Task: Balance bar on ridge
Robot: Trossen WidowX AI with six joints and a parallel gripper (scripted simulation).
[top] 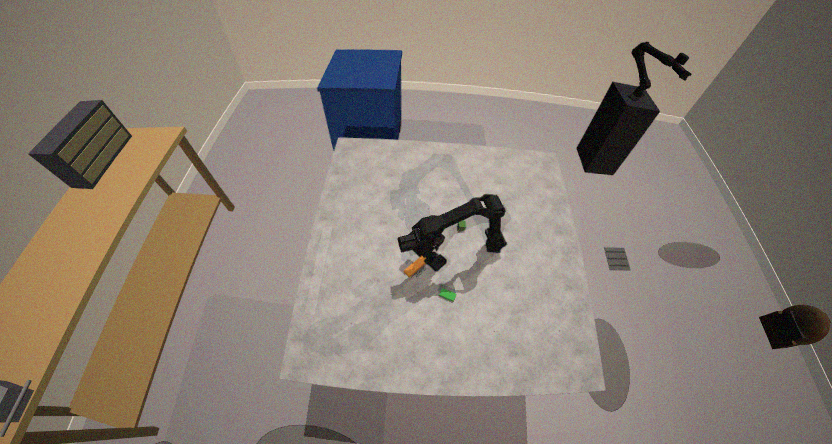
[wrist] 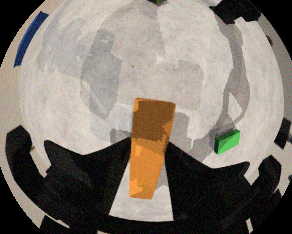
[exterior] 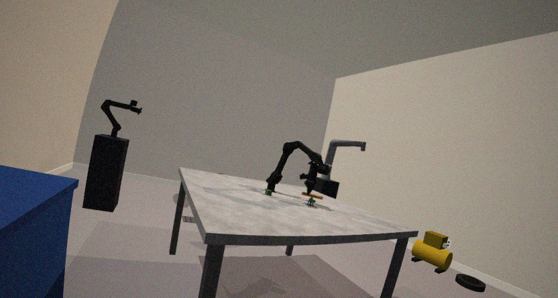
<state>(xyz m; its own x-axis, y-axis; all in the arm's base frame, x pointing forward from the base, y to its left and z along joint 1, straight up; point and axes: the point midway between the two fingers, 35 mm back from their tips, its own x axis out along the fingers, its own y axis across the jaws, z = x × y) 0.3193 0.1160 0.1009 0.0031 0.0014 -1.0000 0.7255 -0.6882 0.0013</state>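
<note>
My gripper tip is 2 cm short of the orange bar and 2 cm to the right of it. The rest, counted from my gripper tip: green cube 17 cm behind, 21 cm to the right, 5 cm below.
</note>
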